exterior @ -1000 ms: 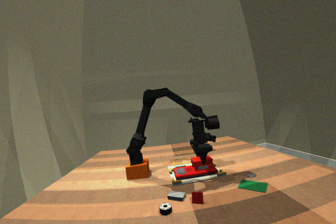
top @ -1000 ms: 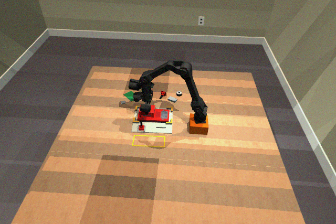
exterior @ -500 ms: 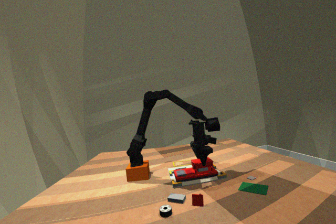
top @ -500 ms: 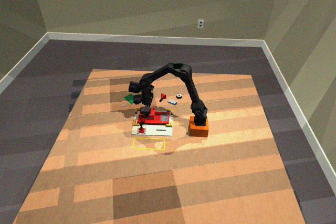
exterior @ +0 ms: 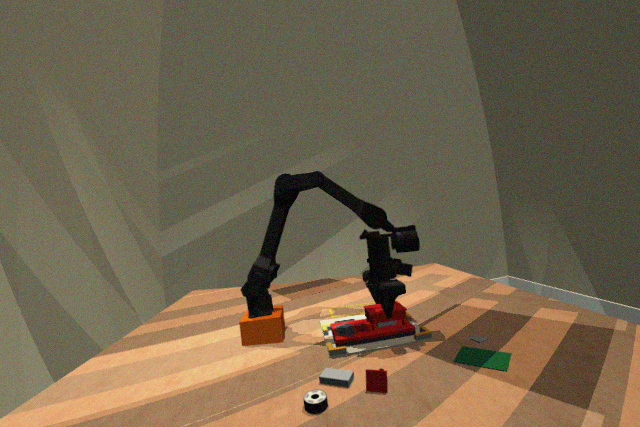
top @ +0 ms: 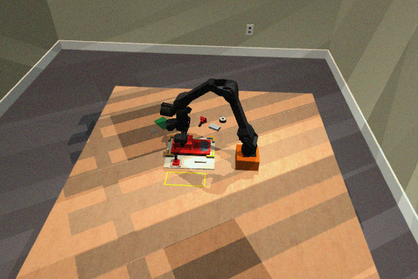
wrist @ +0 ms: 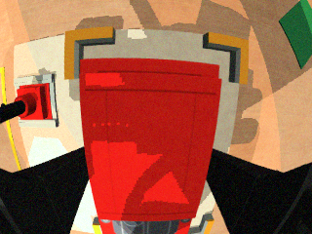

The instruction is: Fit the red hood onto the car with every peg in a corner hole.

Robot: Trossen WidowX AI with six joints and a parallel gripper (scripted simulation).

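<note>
Now: gripper tip 10 mm below the red hood. Round my gripper tip: grey engine block (30 mm below); then white jig (30 mm behind, 20 mm to the left, 40 mm below); then small grey tile (160 mm ahead, 160 mm to the right, 50 mm below).
</note>
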